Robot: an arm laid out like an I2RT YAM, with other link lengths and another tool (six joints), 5 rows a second.
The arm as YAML. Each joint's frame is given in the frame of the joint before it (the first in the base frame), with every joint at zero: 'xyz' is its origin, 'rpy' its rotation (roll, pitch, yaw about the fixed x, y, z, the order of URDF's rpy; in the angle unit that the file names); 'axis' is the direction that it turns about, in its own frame. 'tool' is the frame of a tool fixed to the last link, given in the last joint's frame.
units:
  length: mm
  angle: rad
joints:
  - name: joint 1
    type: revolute
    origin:
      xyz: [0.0, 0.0, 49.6]
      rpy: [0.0, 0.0, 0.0]
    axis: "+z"
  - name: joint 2
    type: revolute
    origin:
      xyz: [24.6, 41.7, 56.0]
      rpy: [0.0, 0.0, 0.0]
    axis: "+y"
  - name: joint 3
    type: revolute
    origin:
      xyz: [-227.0, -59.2, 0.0]
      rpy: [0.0, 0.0, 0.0]
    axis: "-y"
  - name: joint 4
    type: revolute
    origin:
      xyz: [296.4, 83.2, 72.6]
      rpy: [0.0, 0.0, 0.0]
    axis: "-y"
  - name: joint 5
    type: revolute
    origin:
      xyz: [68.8, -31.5, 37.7]
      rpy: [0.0, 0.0, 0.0]
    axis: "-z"
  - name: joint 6
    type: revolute
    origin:
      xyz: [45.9, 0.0, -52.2]
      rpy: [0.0, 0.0, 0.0]
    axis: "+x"
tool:
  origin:
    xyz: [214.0, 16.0, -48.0]
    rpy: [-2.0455, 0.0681, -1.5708]
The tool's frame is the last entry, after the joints.
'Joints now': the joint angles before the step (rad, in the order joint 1, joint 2, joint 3, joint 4, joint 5, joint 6). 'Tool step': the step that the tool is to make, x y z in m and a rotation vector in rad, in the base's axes. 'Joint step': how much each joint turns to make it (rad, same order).
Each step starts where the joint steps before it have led.
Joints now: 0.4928, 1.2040, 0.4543, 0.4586, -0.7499, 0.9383
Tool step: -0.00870, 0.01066, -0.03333, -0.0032, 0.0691, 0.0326
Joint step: 0.0253, 0.1684, 0.0132, 0.1188, -0.0163, 0.0371
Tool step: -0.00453, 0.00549, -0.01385, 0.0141, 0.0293, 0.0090
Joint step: 0.0146, 0.0884, -0.0008, 0.0973, -0.0032, 0.0379
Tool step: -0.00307, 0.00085, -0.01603, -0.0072, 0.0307, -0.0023
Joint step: 0.0073, 0.0612, -0.0029, 0.0457, 0.0060, 0.0168
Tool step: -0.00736, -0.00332, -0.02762, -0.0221, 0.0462, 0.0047
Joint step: -0.0001, 0.0889, -0.0061, 0.0467, -0.0062, 0.0039
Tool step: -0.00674, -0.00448, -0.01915, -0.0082, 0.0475, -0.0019
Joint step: -0.0048, 0.0673, -0.0115, 0.0482, -0.0094, 0.0207
